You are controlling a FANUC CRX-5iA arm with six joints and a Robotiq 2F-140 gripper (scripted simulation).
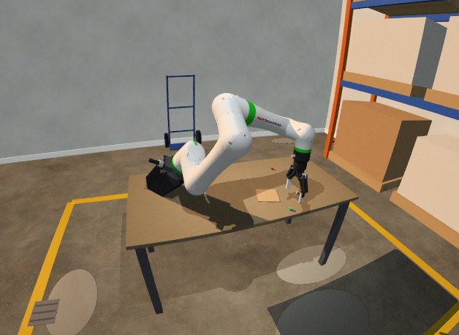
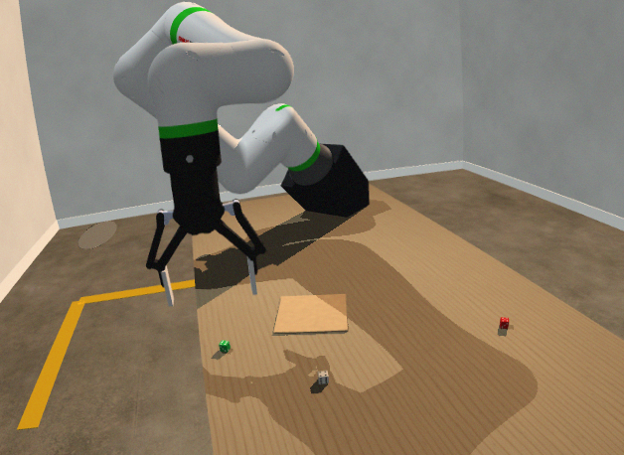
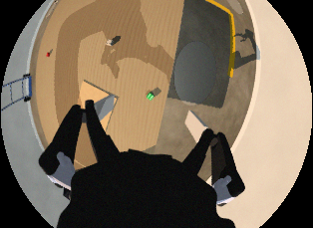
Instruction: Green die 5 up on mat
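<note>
The green die lies 11 cm below my hand. Round my hand: white die: 16 cm ahead, 13 cm to the left, 11 cm below; then red die: 50 cm to the left, 20 cm ahead, 11 cm below; then tan mat: 19 cm to the left, 12 cm below, 5 cm behind.
</note>
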